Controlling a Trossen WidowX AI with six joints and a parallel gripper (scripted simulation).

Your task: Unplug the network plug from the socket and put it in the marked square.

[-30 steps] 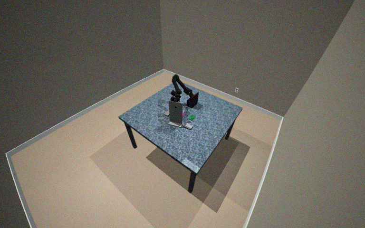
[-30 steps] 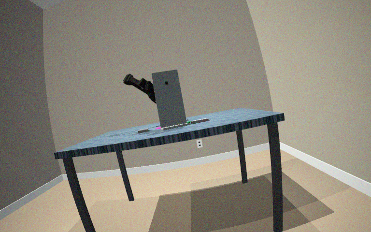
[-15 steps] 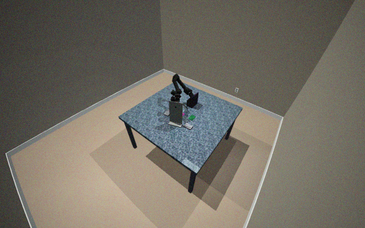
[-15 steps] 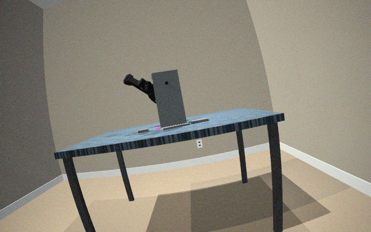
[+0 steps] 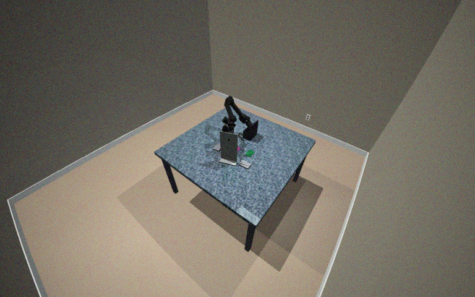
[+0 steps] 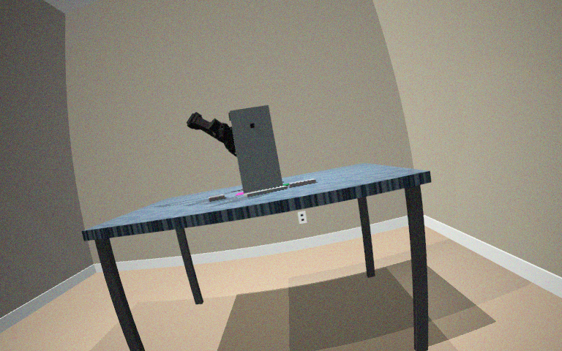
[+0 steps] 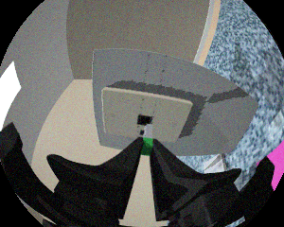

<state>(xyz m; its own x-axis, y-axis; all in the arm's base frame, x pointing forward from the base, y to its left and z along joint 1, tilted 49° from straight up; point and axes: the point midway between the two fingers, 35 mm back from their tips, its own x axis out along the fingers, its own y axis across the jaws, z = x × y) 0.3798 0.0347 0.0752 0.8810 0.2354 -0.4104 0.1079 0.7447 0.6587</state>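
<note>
My gripper tip is now 12 cm past the magenta patch, 4 cm to the left of it and 27 cm above it. Round my gripper tip: network plug (right at my gripper tip); then grey upright panel (6 cm ahead, 2 cm to the left, 11 cm below).
</note>
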